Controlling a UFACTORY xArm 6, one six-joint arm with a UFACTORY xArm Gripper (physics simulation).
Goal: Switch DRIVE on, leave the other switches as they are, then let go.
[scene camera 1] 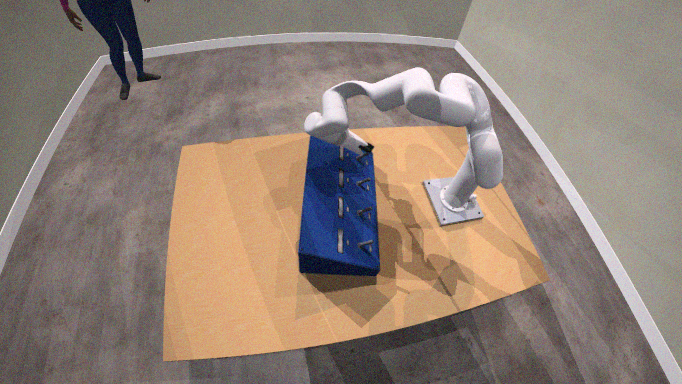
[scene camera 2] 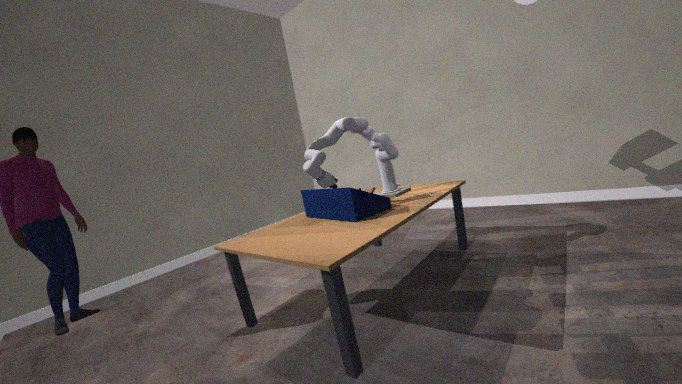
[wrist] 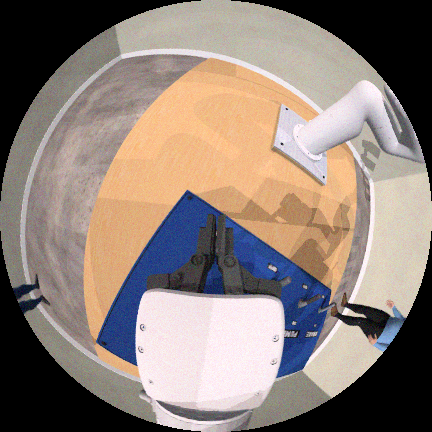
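Seen in the pictures: gripper, between the fingertips: (scene camera 1: 371, 149) (scene camera 2: 336, 187) (wrist: 216, 222); arm's base, origin of its link: (scene camera 1: 453, 199) (scene camera 2: 390, 191) (wrist: 307, 142).
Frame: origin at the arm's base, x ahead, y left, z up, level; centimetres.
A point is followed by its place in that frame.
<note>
The blue sloped switch panel (scene camera 1: 322, 220) @(x 55.6, y 11.0, z 12.6 cm) (scene camera 2: 327, 205) @(x 60.0, y -0.7, z 6.0 cm) (wrist: 150, 265) @(x 41.7, y -23.2, z 8.9 cm) stands on the table. In scene view 1 a row of several grey lever switches runs along it, including a far lever (scene camera 1: 363, 157) @(x 36.7, y -16.6, z 9.1 cm), a second (scene camera 1: 364, 184) @(x 38.7, y -4.7, z 9.0 cm) and a near one (scene camera 1: 366, 246) @(x 42.8, y 18.9, z 9.2 cm). My gripper (scene camera 1: 369, 147) @(x 33.8, y -18.3, z 11.3 cm) (scene camera 2: 335, 183) @(x 33.8, y -18.3, z 11.3 cm) (wrist: 216, 222) @(x 33.8, y -18.3, z 11.3 cm) is shut with nothing between its fingers. It is at the far end of the panel, close by the far lever; contact cannot be told. In the wrist view the gripper's body hides the panel part under it. Which lever is DRIVE, and its position, I cannot read.
The wooden table (scene camera 1: 225, 250) @(x 88.9, y 12.0, z -2.2 cm) (scene camera 2: 280, 240) @(x 94.3, y -0.4, z -2.1 cm) (wrist: 150, 150) @(x 24.8, y -35.2, z -2.1 cm) carries the panel and the arm's base plate (scene camera 1: 435, 200) @(x 8.6, y -0.3, z 0.0 cm) (wrist: 281, 130) @(x 3.7, y -9.6, z 0.0 cm). A person in pink and blue (scene camera 1: 117, 30) (scene camera 2: 35, 200) stands on the floor beyond the table. Another person (wrist: 370, 322) shows in the wrist view.
</note>
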